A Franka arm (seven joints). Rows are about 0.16 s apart.
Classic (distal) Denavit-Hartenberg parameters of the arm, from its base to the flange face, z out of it. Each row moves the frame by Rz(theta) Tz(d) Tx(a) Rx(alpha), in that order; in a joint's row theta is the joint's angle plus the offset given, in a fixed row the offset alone. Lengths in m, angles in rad.
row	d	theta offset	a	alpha
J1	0.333	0	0	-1.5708
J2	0	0	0	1.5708
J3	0.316	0	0.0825	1.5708
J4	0	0	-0.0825	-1.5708
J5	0.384	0	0	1.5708
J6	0	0	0.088	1.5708
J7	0.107	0	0	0
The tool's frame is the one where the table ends.
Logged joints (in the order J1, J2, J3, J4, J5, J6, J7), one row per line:
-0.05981 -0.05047 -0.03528 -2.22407 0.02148 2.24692 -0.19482
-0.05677 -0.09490 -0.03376 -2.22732 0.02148 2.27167 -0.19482
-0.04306 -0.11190 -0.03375 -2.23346 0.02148 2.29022 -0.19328
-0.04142 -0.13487 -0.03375 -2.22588 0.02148 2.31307 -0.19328
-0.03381 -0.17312 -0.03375 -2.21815 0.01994 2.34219 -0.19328
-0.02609 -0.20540 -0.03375 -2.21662 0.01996 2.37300 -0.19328
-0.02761 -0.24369 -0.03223 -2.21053 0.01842 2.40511 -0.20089
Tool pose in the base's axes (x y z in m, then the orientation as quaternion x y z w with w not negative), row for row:
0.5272 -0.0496 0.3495 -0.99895 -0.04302 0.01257 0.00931
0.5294 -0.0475 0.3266 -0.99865 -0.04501 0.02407 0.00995
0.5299 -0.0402 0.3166 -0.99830 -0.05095 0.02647 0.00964
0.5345 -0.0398 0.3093 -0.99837 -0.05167 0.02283 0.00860
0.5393 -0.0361 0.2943 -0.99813 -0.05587 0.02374 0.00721
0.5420 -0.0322 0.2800 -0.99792 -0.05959 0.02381 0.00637
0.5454 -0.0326 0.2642 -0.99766 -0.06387 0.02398 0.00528
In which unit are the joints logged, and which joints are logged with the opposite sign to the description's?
The joints are logged in radians. Opposite sign: J2.
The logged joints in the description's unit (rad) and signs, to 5 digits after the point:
-0.05981 0.05047 -0.03528 -2.22407 0.02148 2.24692 -0.19482
-0.05677 0.09490 -0.03376 -2.22732 0.02148 2.27167 -0.19482
-0.04306 0.11190 -0.03375 -2.23346 0.02148 2.29022 -0.19328
-0.04142 0.13487 -0.03375 -2.22588 0.02148 2.31307 -0.19328
-0.03381 0.17312 -0.03375 -2.21815 0.01994 2.34219 -0.19328
-0.02609 0.20540 -0.03375 -2.21662 0.01996 2.37300 -0.19328
-0.02761 0.24369 -0.03223 -2.21053 0.01842 2.40511 -0.20089

